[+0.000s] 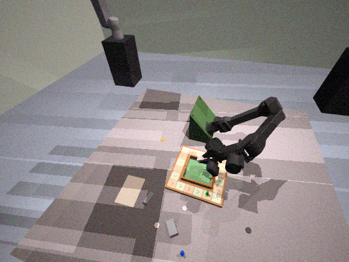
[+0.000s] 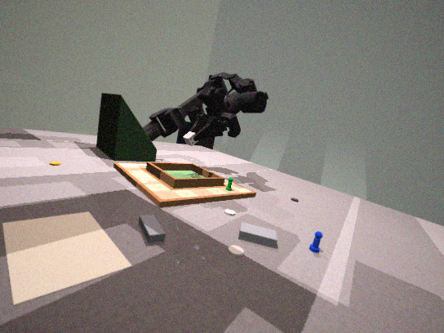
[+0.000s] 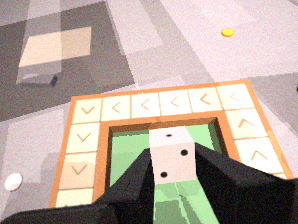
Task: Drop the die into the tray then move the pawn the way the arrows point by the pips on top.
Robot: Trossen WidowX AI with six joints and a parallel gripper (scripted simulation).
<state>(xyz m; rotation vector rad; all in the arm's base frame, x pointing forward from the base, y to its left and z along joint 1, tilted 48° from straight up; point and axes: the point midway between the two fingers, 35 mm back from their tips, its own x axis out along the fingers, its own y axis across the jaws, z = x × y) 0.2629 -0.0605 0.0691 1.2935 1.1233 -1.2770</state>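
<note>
The white die is right at my gripper tip. Also, from my gripper tip: dice tray 11 cm below; then green pawn 12 cm ahead, 9 cm below, 6 cm to the left; then yellow disc 26 cm to the right, 18 cm behind, 12 cm below.
</note>
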